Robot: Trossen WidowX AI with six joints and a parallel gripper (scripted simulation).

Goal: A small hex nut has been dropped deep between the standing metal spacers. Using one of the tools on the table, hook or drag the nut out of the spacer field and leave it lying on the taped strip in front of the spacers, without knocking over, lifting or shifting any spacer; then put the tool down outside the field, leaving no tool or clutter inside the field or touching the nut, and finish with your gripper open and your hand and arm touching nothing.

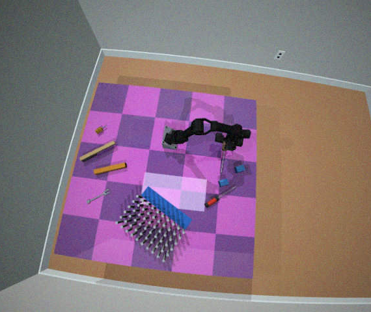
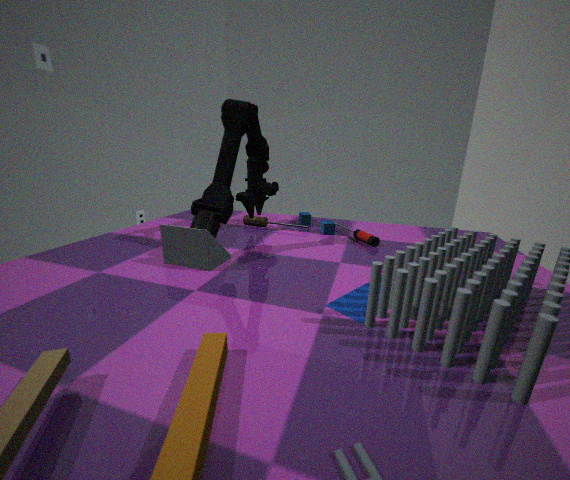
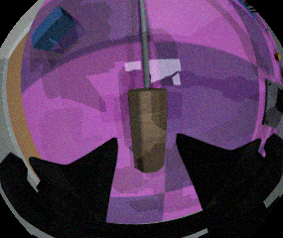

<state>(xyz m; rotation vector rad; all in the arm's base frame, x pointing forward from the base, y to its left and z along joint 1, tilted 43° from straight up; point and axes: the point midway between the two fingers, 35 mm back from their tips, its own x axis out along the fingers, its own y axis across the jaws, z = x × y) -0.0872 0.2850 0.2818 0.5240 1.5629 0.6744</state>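
Right now the hook tool is 110 mm ahead of my gripper tip and 20 mm below it. The rest, counted from my gripper tip: yellow tool (130 mm ahead, 920 mm to the right, 20 mm below); orange bar (390 mm ahead, 740 mm to the right, 20 mm below); blue taped strip (540 mm ahead, 290 mm to the right, 30 mm below).
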